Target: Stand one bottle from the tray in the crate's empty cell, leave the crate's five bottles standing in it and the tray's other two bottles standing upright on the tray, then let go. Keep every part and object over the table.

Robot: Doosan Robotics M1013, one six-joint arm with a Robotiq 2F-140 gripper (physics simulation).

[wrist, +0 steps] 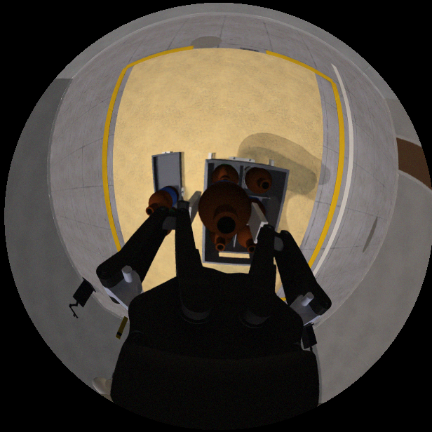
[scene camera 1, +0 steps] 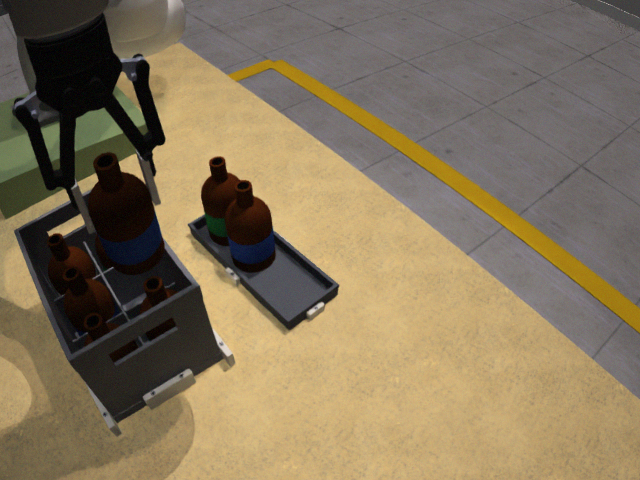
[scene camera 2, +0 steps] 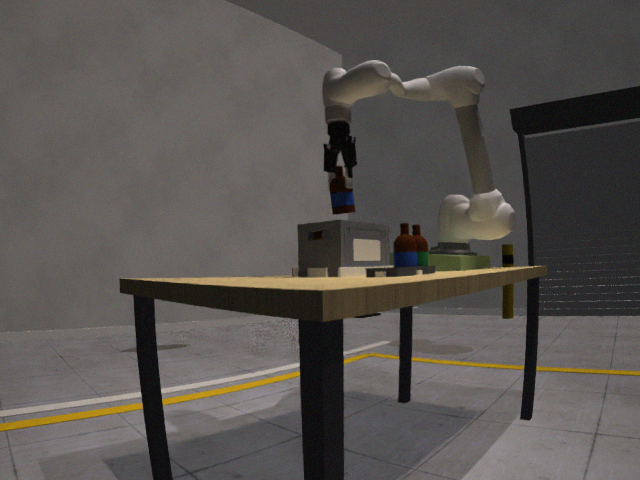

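Where they show: gripper, fingertip midpoint: (scene camera 1: 122,211) (scene camera 2: 340,189); arm's base, link origin: (scene camera 2: 453,254).
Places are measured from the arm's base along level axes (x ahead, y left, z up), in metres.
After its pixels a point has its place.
Note:
My gripper (scene camera 1: 118,195) {x 0.738, y 0.038, z 0.211 m} (scene camera 2: 340,179) {x 0.738, y 0.038, z 0.211 m} (wrist: 224,205) is shut on a brown blue-banded bottle (scene camera 1: 131,245) {x 0.770, y 0.034, z 0.187 m} (scene camera 2: 342,198) {x 0.756, y 0.065, z 0.177 m} (wrist: 220,197). The bottle hangs a little above the grey crate (scene camera 1: 175,351) {x 0.800, y 0.032, z 0.009 m} (scene camera 2: 320,253) {x 0.804, y 0.008, z 0.005 m} (wrist: 284,186), leaning slightly in scene camera 2. Crate bottles (scene camera 1: 87,304) {x 0.698, y -0.056, z 0.050 m} (scene camera 1: 155,299) {x 0.762, y 0.036, z 0.077 m} (wrist: 258,179) (wrist: 225,172) stand in cells; the held bottle partly hides the crate. A bare middle cell shows below it in scene camera 1. On the tray (scene camera 1: 289,289) {x 0.732, y 0.237, z -0.065 m} (scene camera 2: 382,272) {x 0.793, y 0.261, z -0.058 m} (wrist: 167,167), a green-banded bottle (scene camera 1: 217,224) {x 0.589, y 0.182, z -0.014 m} (scene camera 2: 422,258) {x 0.578, y 0.242, z -0.020 m} and another blue-banded bottle (scene camera 1: 250,248) {x 0.672, y 0.205, z -0.007 m} (scene camera 2: 405,258) {x 0.667, y 0.243, z -0.019 m} (wrist: 170,192) stand upright.
The tray lies beside the crate on the wooden table (scene camera 1: 413,361) {x 0.939, y 0.329, z -0.071 m} (scene camera 2: 232,284) {x 1.274, y 0.307, z -0.071 m} (wrist: 215,100). Pale brackets (scene camera 1: 169,387) {x 0.817, y 0.003, z -0.042 m} sit around the crate's base. A green block (scene camera 1: 67,149) (scene camera 2: 460,262) {x 0.217, y 0.170, z -0.037 m} bears the arm's base. The table's edge runs beyond the tray.

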